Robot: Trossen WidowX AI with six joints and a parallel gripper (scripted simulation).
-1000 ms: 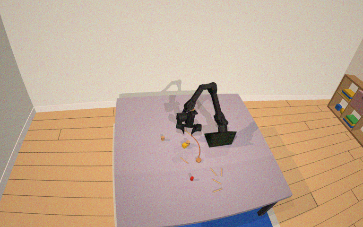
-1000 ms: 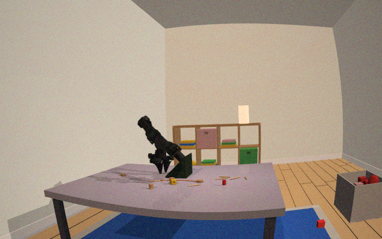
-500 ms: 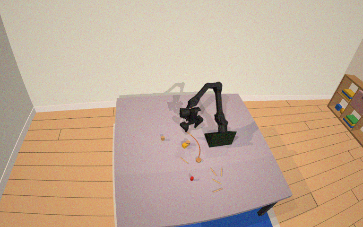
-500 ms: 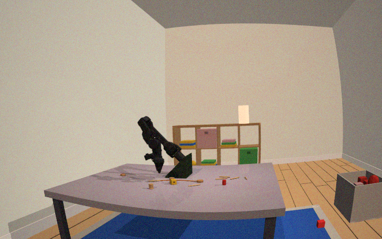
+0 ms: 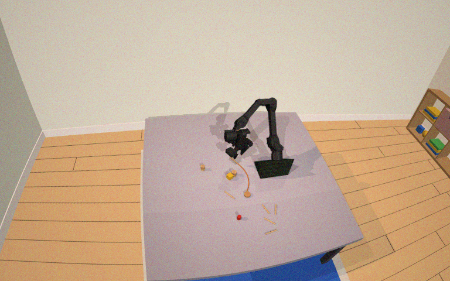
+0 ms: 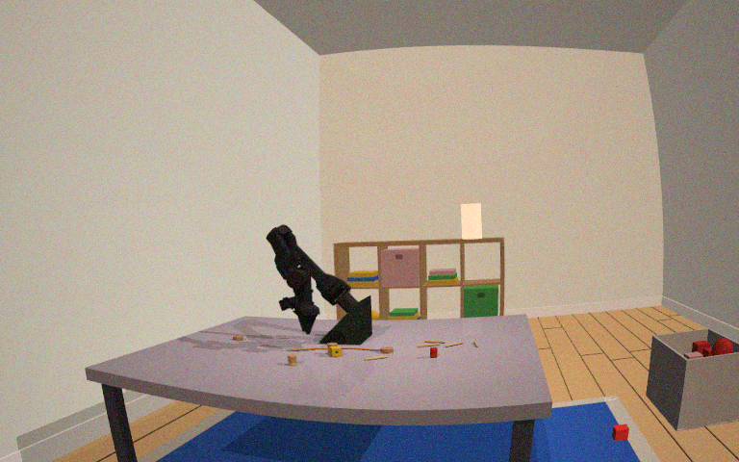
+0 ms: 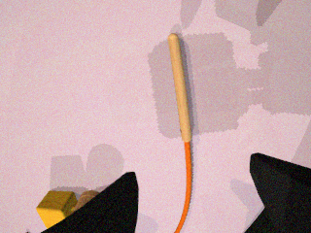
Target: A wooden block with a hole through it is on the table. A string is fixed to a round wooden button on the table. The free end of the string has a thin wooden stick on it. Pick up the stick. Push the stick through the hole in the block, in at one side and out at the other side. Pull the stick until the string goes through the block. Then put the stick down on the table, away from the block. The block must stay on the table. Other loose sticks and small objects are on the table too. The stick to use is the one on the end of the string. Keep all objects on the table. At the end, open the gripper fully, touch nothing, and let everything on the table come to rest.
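Right now my gripper tip is 10 cm to the right of the wooden cylinder, 5 cm short of it and 4 cm above it. From my gripper tip the other things lie so: yellow block (11 cm to the left, 8 cm ahead, 5 cm below); red piece (42 cm to the left, 11 cm ahead, 5 cm below).
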